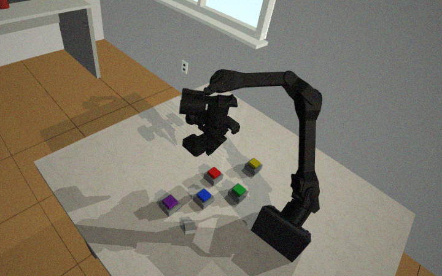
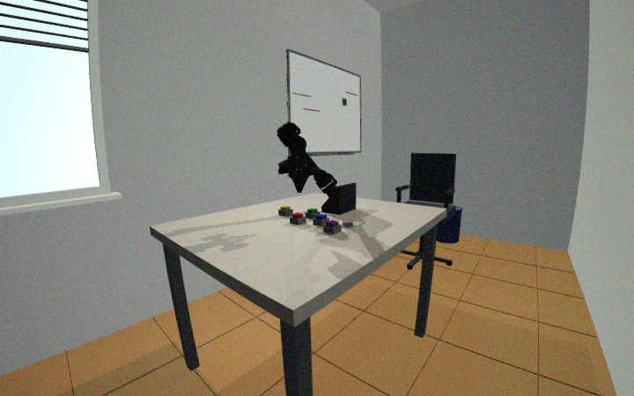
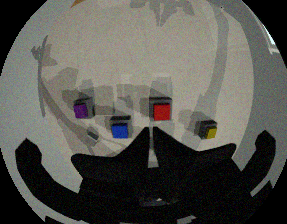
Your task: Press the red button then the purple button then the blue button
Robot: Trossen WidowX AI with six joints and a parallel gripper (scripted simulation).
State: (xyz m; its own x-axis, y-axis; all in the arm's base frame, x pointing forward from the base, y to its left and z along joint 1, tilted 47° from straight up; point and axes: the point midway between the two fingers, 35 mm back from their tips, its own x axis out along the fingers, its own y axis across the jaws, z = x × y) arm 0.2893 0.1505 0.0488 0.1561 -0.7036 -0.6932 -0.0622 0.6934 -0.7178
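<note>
Now: gripper tip 160 mm to the right of the purple button, 100 mm above it and 20 mm past it. From my gripper tip the other things lie so: green button: 120 mm behind, 100 mm below, 50 mm to the right; then blue button: 100 mm below, 60 mm to the left, 60 mm behind; then red button: 100 mm below, 30 mm to the right, 10 mm behind.
</note>
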